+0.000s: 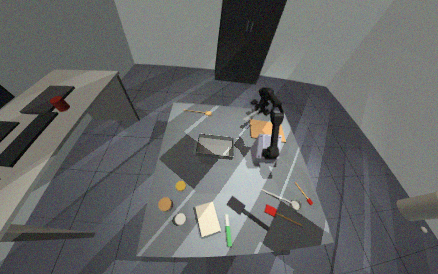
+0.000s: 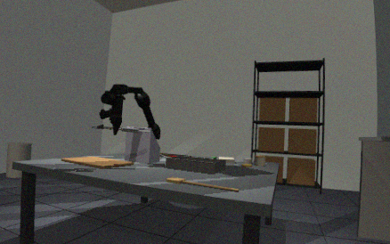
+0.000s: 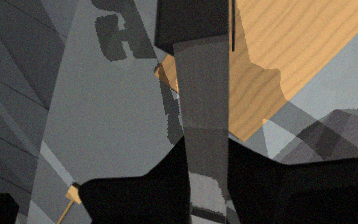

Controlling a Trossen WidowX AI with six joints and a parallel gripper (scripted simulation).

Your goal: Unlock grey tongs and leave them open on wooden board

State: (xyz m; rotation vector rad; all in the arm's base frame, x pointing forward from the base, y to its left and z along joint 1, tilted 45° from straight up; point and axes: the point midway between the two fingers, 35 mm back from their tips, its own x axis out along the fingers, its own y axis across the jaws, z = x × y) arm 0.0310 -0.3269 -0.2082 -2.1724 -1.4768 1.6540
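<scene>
Right now the wooden board is 16 cm behind my gripper tip, 5 cm to the left of it and 17 cm below it. The rest, counted from my gripper tip: roasting tin 37 cm ahead, 29 cm to the left, 15 cm below; then black spatula 14 cm ahead, 79 cm to the left, 17 cm below; then yellow lock piece 2 cm behind, 2 cm to the right, 3 cm above.
</scene>
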